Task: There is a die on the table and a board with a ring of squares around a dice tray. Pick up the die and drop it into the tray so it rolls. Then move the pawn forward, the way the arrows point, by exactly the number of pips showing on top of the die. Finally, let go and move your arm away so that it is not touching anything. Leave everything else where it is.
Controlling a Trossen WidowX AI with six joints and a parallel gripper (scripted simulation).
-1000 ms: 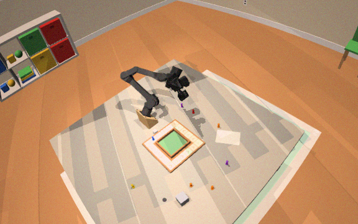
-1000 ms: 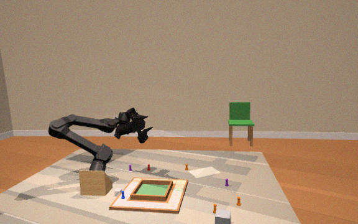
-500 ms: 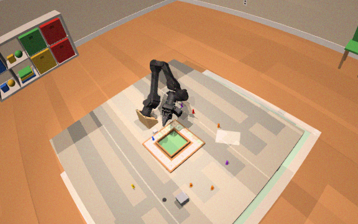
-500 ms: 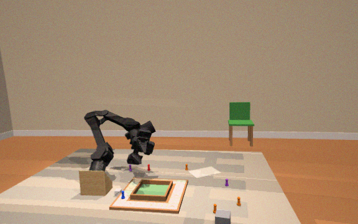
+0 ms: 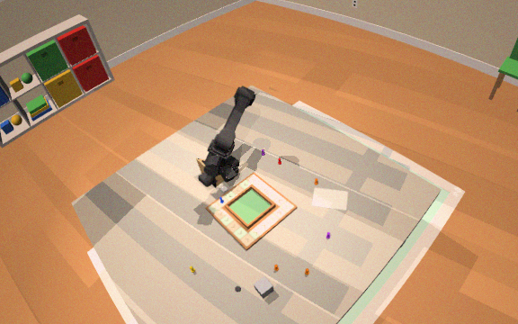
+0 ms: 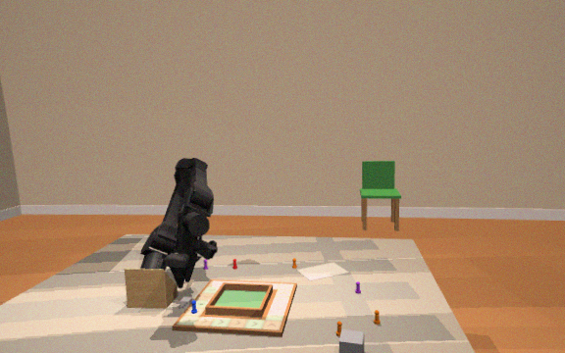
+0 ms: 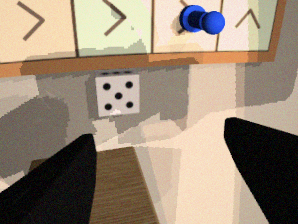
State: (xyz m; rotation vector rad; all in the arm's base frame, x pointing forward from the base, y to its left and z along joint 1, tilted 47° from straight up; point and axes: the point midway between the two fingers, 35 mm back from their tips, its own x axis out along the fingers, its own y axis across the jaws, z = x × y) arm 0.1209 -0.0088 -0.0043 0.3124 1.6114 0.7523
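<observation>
My gripper tip is now 60 mm above the white die and 10 mm to the right of it. The rest, counted from my gripper tip: blue pawn 50 mm below, 50 mm ahead, 30 mm to the right; then red pawn 310 mm to the left, 60 mm below, 20 mm ahead; then green dice tray 150 mm ahead, 70 mm below, 50 mm to the left.
</observation>
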